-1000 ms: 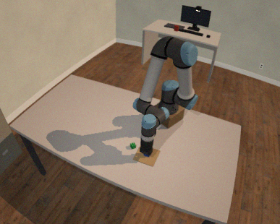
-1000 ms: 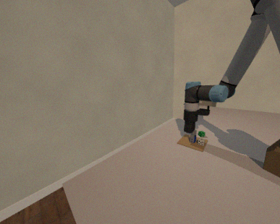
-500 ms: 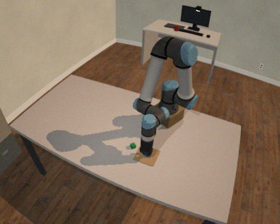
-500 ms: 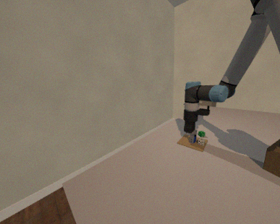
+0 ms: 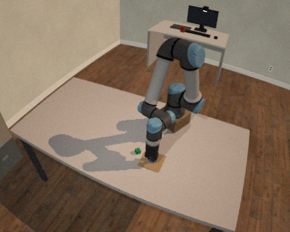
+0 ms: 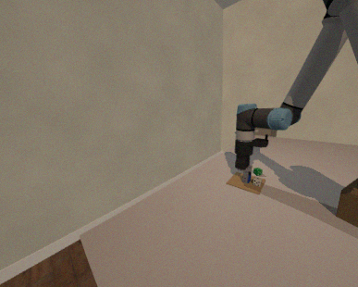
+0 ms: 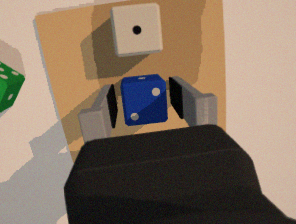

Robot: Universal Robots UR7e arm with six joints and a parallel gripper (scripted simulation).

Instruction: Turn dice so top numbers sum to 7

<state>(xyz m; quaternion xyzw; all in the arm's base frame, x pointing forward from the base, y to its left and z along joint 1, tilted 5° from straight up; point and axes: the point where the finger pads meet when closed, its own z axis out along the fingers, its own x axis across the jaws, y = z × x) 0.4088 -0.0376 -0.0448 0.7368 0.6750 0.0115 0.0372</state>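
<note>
My gripper is now 10 mm above the blue die. From my hand the other things lie so: white die (50 mm behind, 10 mm below); then green die (30 mm behind, 110 mm to the right, 10 mm below); then tan mat (20 mm below).
</note>
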